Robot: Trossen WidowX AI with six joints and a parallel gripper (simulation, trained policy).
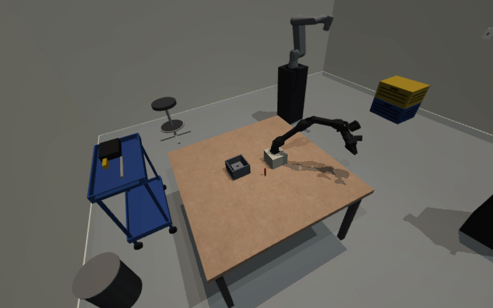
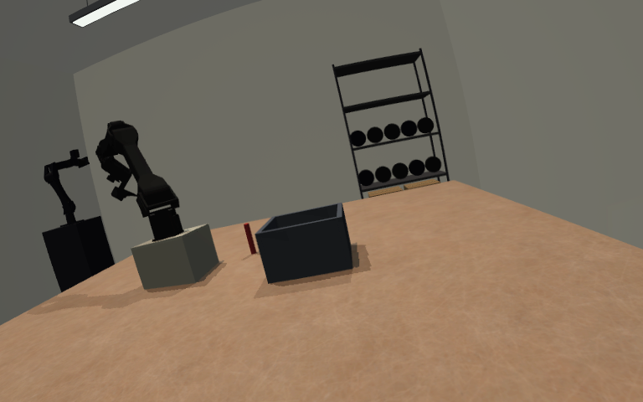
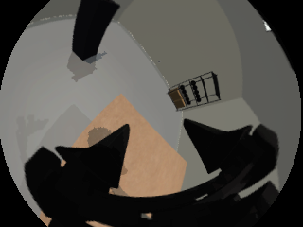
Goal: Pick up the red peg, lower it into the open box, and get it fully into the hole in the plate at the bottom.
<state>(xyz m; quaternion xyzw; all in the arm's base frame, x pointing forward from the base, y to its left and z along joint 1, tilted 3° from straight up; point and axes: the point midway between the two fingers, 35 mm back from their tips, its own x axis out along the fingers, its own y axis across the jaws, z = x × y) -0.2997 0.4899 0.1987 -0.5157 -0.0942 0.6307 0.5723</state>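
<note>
My gripper tip is 48 cm short of the red peg, 44 cm to the left of it and 21 cm above it. Round my gripper tip: dark box: 63 cm ahead, 62 cm to the right, 22 cm below; grey plate: 63 cm ahead, 62 cm to the right, 21 cm below.
</note>
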